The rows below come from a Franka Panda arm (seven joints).
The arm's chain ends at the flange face. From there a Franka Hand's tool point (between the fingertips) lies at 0.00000 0.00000 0.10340 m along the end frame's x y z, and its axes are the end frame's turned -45 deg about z.
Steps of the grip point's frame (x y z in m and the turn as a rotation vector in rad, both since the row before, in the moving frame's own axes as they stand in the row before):
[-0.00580 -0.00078 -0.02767 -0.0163 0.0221 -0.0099]
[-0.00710 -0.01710 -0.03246 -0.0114 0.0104 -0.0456]
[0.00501 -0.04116 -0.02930 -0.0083 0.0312 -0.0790]
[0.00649 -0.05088 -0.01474 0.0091 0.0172 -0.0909]
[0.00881 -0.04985 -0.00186 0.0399 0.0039 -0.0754]
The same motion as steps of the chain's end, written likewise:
[-0.00746 0.00399 -0.02763 0.0041 0.0272 -0.0099]
[-0.01871 -0.00711 -0.03245 -0.0007 0.0154 -0.0456]
[-0.02838 -0.03086 -0.02925 0.0162 0.0279 -0.0790]
[-0.03189 -0.03862 -0.01472 0.0186 0.0057 -0.0909]
[-0.02627 -0.03838 -0.00178 0.0310 -0.0255 -0.0754]

